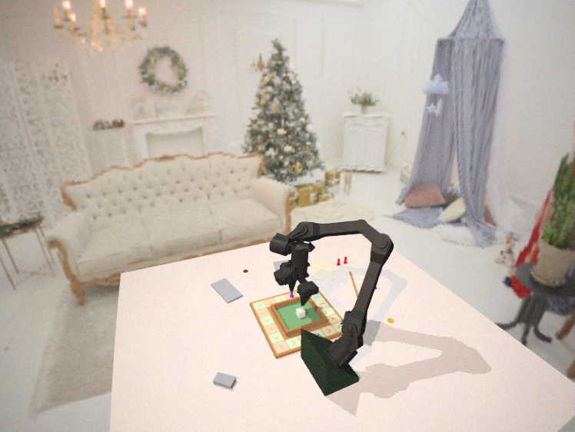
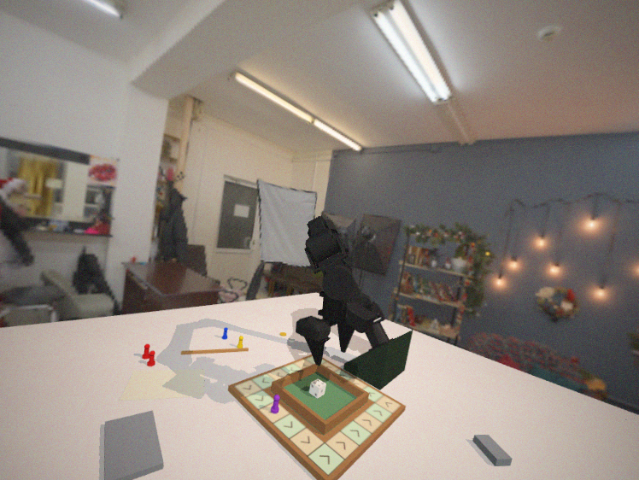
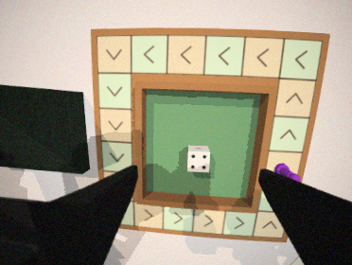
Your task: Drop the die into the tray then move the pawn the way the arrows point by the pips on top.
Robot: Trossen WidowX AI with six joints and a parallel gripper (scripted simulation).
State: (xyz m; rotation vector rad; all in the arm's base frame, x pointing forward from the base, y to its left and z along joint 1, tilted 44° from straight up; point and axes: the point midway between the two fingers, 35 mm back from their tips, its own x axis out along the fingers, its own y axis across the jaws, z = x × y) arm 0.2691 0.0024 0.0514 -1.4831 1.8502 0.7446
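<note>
The purple pawn lies 11 cm ahead of my gripper tip, 5 cm to the right of it and 8 cm below it. From my gripper tip the other things lie so: green dice tray 1 cm ahead, 1 cm to the right, 10 cm below; white die 2 cm to the right, 8 cm below; yellow pawn 2 cm behind, 31 cm to the right, 9 cm below.
</note>
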